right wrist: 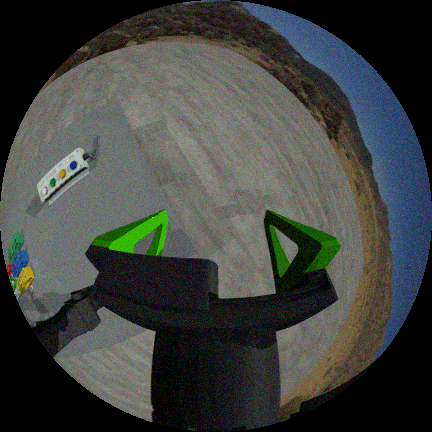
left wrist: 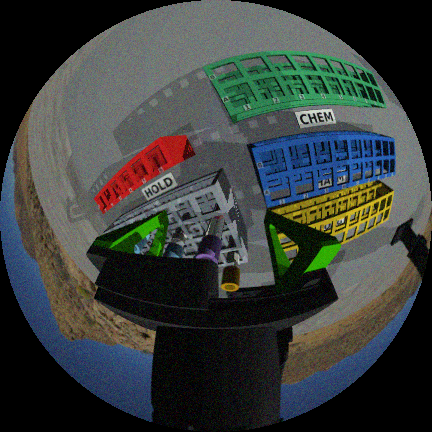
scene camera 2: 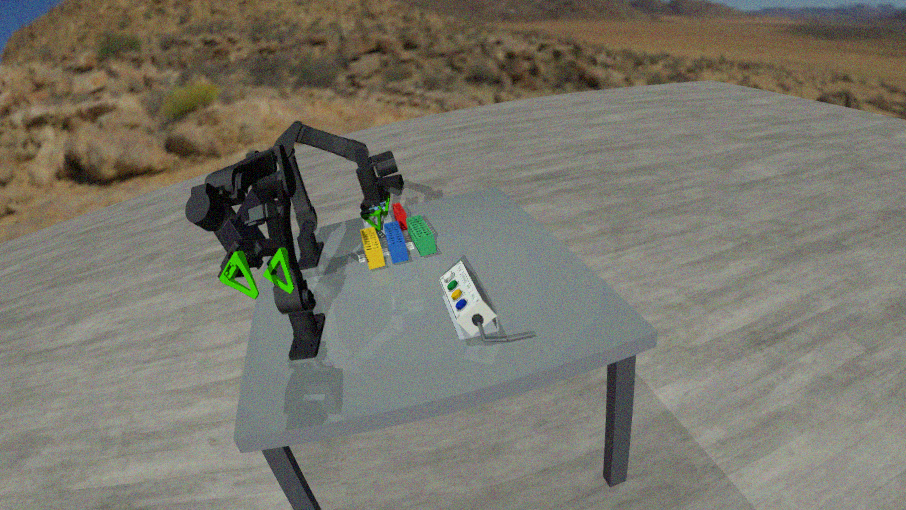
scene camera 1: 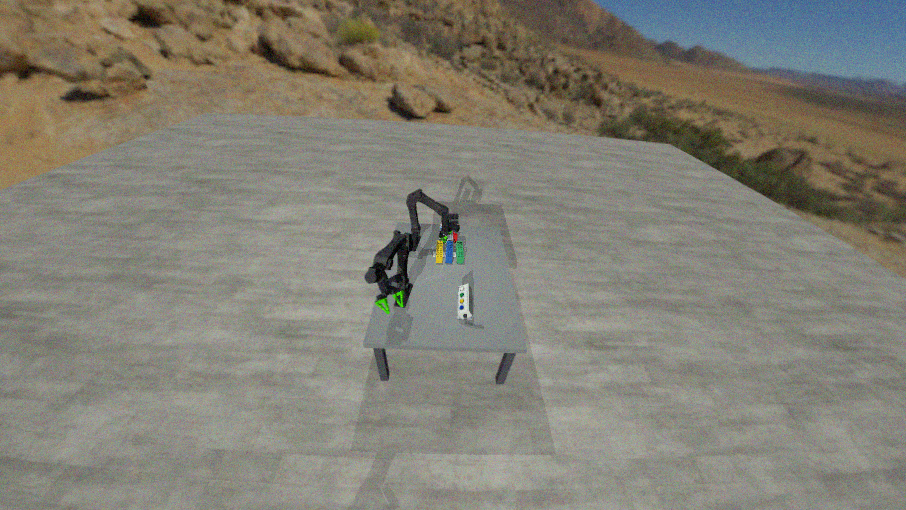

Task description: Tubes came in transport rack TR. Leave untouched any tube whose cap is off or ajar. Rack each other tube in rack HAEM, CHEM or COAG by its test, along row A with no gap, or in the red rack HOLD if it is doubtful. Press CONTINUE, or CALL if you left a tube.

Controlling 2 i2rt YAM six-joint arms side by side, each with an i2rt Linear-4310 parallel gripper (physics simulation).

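Seen in the pictures: left gripper, between the fingertips: (left wrist: 215, 215) (scene camera 2: 382, 223) (scene camera 1: 446, 238); right gripper, between the fingertips: (right wrist: 215, 214) (scene camera 2: 275, 293) (scene camera 1: 395, 310); left arm's base, origin of its link: (left wrist: 269, 291) (scene camera 2: 310, 256) (scene camera 1: 413, 243); right arm's base, origin of its link: (scene camera 2: 308, 337).
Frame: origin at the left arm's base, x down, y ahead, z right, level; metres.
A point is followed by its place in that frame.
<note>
Grey-white transport rack TR (left wrist: 231, 205) @[y 0.253, x -0.033, z -0.045 m] stands under my left gripper (scene camera 1: 448, 236) @[y 0.252, x -0.046, z -0.060 m] (scene camera 2: 378, 216) @[y 0.252, x -0.046, z -0.060 m] (left wrist: 215, 215) @[y 0.252, x -0.046, z -0.060 m]. The gripper is open. Between its fingers in the left wrist view show a purple-capped tube (left wrist: 207, 248) @[y 0.253, x -0.090, z -0.059 m], an amber-capped tube (left wrist: 230, 280) @[y 0.215, x -0.092, z -0.049 m] and a light-blue-capped tube (left wrist: 173, 250) @[y 0.246, x -0.084, z -0.092 m]; the left finger and gripper body hide other parts of TR. Cap seating and tube labels cannot be read. Red rack HOLD (left wrist: 175, 145) @[y 0.323, x -0.038, z -0.079 m] (scene camera 2: 399, 215) @[y 0.311, x -0.054, z -0.078 m], green rack (left wrist: 237, 116) @[y 0.334, x -0.030, z -0.022 m] (scene camera 2: 423, 240) @[y 0.380, x -0.046, z 0.165 m] by the CHEM label, blue rack (scene camera 2: 397, 250) @[y 0.303, x -0.036, z 0.181 m] and yellow rack (scene camera 2: 375, 256) @[y 0.238, x -0.035, z 0.191 m] show no tubes. My right gripper (scene camera 1: 393, 309) @[y 0.138, x -0.276, z 0.881 m] (scene camera 2: 273, 293) @[y 0.138, x -0.276, z 0.881 m] (right wrist: 215, 214) @[y 0.138, x -0.276, z 0.881 m] is open and empty.
A white button box (scene camera 1: 463, 312) @[y 0.461, x -0.063, z 0.661 m] (scene camera 2: 469, 313) @[y 0.459, x -0.059, z 0.662 m] (right wrist: 77, 152) @[y 0.474, x -0.077, z 0.652 m] with white, green, yellow and blue buttons stands on the grey table (scene camera 1: 431, 332) @[y 0.297, x 0.000, z 0.786 m] (scene camera 2: 393, 380) @[y 0.284, x 0.000, z 0.778 m], apart from the racks. A bent dark rod sticks out at one end. The right gripper hangs near the table's edge.
</note>
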